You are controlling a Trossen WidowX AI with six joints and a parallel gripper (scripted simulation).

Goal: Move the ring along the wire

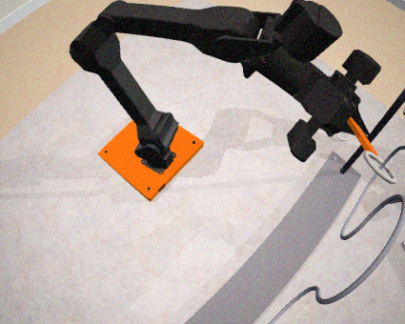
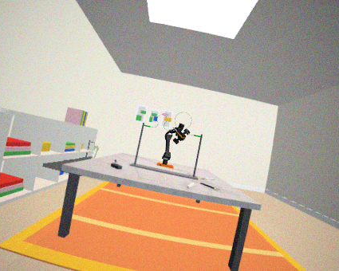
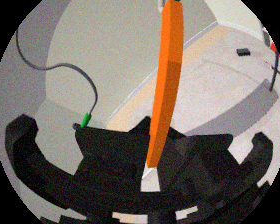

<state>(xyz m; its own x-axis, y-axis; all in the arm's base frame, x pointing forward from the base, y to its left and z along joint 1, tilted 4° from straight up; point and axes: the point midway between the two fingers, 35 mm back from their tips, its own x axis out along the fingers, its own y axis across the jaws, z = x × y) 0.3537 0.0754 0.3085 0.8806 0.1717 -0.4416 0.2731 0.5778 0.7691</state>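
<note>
My gripper tip is now 10 mm past the ring tool with orange handle, 70 mm to the left of it and 60 mm below it. The rest, counted from my gripper tip: ring tool: 310 mm to the left, 330 mm below; then white block: 380 mm ahead, 30 mm to the left, 330 mm below.
</note>
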